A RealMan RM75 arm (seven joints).
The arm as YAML. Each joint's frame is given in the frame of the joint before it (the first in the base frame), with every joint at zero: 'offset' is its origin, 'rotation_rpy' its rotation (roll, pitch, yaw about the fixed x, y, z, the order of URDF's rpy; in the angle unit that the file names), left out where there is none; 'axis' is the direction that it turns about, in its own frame. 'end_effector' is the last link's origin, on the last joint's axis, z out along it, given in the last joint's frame.
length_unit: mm
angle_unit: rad
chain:
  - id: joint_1
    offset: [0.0, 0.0, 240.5]
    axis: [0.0, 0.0, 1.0]
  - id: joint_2
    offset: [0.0, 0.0, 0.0]
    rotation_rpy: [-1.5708, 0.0, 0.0]
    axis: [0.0, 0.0, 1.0]
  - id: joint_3
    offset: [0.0, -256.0, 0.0]
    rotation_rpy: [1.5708, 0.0, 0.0]
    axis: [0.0, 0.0, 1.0]
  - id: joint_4
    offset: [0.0, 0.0, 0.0]
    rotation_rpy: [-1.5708, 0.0, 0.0]
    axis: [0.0, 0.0, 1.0]
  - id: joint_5
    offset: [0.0, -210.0, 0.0]
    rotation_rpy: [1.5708, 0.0, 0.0]
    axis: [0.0, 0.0, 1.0]
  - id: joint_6
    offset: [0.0, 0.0, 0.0]
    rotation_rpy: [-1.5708, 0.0, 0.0]
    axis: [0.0, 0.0, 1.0]
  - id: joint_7
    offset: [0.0, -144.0, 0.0]
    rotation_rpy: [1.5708, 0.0, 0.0]
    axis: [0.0, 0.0, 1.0]
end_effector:
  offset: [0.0, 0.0, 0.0]
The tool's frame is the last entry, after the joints.
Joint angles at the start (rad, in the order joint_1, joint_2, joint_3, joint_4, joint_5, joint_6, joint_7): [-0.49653 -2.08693 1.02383 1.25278 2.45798 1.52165 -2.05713]
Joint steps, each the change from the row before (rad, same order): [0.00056 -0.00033 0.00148 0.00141 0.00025 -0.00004 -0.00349]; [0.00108 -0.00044 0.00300 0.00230 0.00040 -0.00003 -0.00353]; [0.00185 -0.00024 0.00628 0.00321 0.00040 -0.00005 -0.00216]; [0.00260 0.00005 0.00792 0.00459 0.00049 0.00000 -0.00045]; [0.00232 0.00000 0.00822 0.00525 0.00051 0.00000 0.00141]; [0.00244 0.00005 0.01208 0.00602 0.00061 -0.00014 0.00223]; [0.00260 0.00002 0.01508 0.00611 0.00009 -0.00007 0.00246]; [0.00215 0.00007 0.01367 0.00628 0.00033 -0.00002 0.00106]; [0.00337 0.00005 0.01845 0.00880 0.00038 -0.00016 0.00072]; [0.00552 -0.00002 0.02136 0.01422 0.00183 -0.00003 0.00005]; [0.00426 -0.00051 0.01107 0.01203 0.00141 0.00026 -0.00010]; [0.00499 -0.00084 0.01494 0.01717 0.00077 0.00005 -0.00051]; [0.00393 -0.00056 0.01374 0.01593 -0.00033 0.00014 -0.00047]
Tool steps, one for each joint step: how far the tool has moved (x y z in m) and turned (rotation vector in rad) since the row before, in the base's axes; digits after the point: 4 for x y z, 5 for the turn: [0.0002 -0.0001 -0.0001 0.00037 -0.00013 0.00208]; [0.0003 -0.0002 -0.0003 -0.00030 0.00076 0.00126]; [0.0004 -0.0004 -0.0006 -0.00244 0.00292 -0.00155]; [0.0005 -0.0006 -0.0006 -0.00315 0.00476 -0.00420]; [0.0007 -0.0005 -0.0005 -0.00344 0.00553 -0.00687]; [0.0011 -0.0006 -0.0011 -0.00599 0.00762 -0.01002]; [0.0014 -0.0007 -0.0016 -0.00840 0.00829 -0.01179]; [0.0015 -0.0006 -0.0013 -0.00695 0.00752 -0.01034]; [0.0019 -0.0009 -0.0018 -0.00895 0.00977 -0.01318]; [0.0022 -0.0012 -0.0015 -0.00804 0.01287 -0.01579]; [0.0015 -0.0007 -0.0003 -0.00190 0.00730 -0.01022]; [0.0027 -0.0007 -0.0004 -0.00178 0.00847 -0.01536]; [0.0029 -0.0006 -0.0004 -0.00167 0.00677 -0.01519]
